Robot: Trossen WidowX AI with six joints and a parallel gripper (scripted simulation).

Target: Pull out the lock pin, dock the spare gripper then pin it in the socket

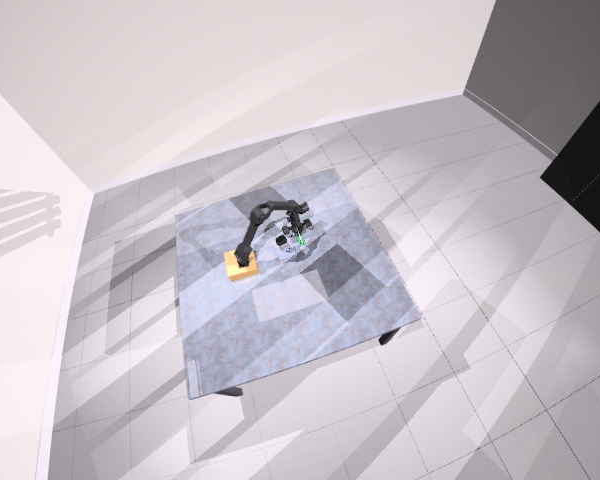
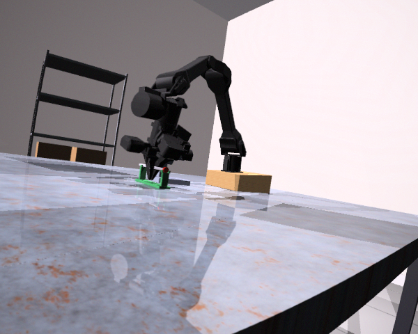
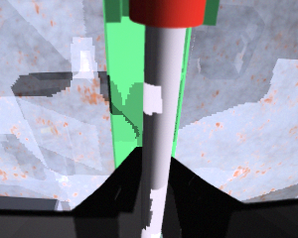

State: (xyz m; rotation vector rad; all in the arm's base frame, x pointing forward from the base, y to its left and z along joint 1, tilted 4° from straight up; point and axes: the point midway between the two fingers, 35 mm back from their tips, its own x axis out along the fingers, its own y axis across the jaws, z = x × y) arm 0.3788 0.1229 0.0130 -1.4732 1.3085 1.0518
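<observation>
The green mount is 10 mm to the left of my gripper tip and 10 mm above it. The rest, counted from my gripper tip: spare gripper (110 mm behind, 100 mm to the right, 110 mm above); then socket (100 mm behind, 90 mm to the right, 40 mm above).
</observation>
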